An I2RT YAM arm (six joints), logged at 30 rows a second.
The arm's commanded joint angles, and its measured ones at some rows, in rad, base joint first. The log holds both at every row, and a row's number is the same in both.
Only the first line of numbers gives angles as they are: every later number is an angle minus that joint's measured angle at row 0.
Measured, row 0:
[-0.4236 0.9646 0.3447 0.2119 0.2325 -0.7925]
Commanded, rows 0 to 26:
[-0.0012 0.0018 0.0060 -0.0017 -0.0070 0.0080]
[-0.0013 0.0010 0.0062 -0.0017 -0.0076 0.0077]
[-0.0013 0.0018 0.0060 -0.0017 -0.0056 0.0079]
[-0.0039 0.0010 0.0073 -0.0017 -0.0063 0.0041]
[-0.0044 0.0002 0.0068 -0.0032 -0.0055 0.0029]
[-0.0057 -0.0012 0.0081 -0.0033 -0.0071 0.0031]
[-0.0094 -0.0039 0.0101 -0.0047 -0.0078 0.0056]
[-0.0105 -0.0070 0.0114 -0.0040 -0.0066 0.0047]
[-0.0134 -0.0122 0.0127 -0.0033 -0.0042 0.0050]
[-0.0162 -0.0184 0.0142 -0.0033 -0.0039 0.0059]
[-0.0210 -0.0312 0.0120 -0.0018 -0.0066 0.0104]
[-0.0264 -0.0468 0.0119 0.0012 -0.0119 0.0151]
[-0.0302 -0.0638 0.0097 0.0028 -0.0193 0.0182]
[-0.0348 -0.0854 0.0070 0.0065 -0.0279 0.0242]
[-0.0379 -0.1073 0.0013 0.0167 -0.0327 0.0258]
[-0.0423 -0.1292 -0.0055 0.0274 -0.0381 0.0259]
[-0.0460 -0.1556 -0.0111 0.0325 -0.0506 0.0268]
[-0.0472 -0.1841 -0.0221 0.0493 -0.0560 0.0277]
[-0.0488 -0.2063 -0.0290 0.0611 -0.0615 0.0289]
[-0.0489 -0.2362 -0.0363 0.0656 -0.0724 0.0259]
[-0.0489 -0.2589 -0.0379 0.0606 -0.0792 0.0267]
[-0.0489 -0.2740 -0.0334 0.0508 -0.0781 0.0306]
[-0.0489 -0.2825 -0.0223 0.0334 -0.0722 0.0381]
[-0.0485 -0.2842 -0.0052 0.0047 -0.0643 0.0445]
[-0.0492 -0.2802 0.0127 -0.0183 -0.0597 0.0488]
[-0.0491 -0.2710 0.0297 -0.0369 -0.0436 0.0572]
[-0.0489 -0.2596 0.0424 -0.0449 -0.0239 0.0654]
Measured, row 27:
[-0.0492 -0.2713 0.0126 -0.0091 -0.0534 0.0294]
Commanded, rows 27 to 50:
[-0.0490 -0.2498 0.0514 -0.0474 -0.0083 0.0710]
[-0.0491 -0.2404 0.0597 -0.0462 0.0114 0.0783]
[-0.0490 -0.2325 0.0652 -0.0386 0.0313 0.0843]
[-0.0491 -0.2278 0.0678 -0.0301 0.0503 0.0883]
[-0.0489 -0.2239 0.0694 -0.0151 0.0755 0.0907]
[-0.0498 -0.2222 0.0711 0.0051 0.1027 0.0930]
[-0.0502 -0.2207 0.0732 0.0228 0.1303 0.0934]
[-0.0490 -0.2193 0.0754 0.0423 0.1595 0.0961]
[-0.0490 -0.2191 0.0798 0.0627 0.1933 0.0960]
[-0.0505 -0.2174 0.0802 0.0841 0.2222 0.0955]
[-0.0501 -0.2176 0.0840 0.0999 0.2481 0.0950]
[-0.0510 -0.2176 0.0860 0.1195 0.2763 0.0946]
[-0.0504 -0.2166 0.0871 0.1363 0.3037 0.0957]
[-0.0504 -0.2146 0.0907 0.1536 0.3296 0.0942]
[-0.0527 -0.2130 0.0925 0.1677 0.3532 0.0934]
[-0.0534 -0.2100 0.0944 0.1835 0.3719 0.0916]
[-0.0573 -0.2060 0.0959 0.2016 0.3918 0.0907]
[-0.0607 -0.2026 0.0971 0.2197 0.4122 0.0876]
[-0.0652 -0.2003 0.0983 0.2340 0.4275 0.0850]
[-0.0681 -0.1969 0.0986 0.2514 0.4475 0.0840]
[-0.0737 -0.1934 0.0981 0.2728 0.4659 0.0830]
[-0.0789 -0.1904 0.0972 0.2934 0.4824 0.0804]
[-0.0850 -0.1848 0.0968 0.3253 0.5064 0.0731]
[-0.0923 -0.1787 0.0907 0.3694 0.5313 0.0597]
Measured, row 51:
[-0.0820 -0.1866 0.0900 0.2285 0.4299 0.0831]
